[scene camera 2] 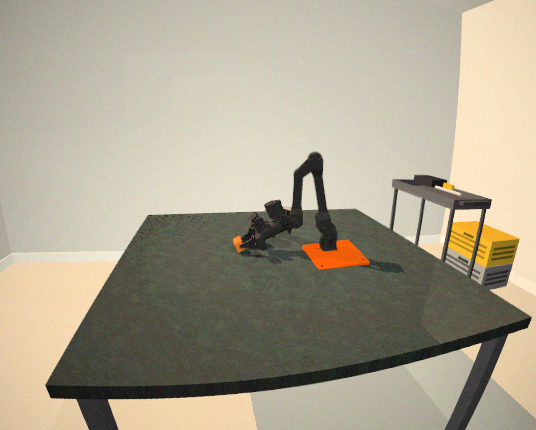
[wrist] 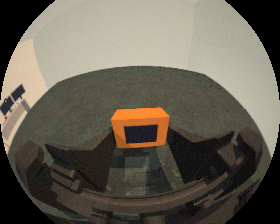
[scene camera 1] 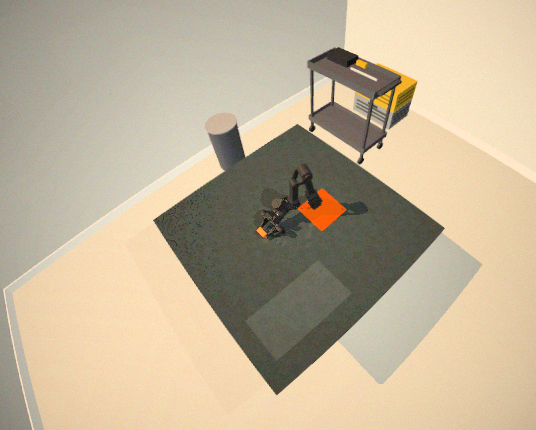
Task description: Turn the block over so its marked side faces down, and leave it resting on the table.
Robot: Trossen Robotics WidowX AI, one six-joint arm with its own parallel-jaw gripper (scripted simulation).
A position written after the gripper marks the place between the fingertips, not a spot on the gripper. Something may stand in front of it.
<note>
The gripper [scene camera 2: 238,244] carries an orange block.
The gripper also shows in the wrist view [wrist: 140,127].
</note>
